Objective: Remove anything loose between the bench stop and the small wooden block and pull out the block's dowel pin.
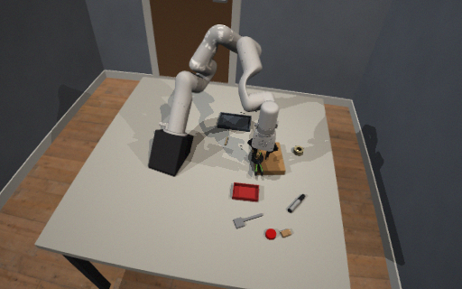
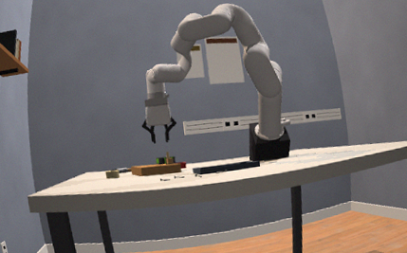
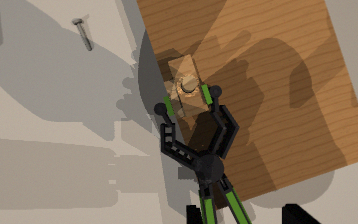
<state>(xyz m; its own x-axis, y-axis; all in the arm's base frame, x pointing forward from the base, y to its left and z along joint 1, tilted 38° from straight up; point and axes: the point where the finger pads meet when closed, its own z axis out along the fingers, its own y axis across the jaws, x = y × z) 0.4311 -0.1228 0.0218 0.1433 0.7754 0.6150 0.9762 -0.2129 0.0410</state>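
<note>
The dowel pin is 9 cm to the left of my hand, 8 cm below it and 1 cm behind it. Also, from my hand: red tray: 14 cm to the right, 13 cm below, 5 cm behind; small wooden block: 10 cm below, 9 cm to the left, 1 cm behind; loose dowel: 19 cm to the left, 19 cm behind, 13 cm below.
</note>
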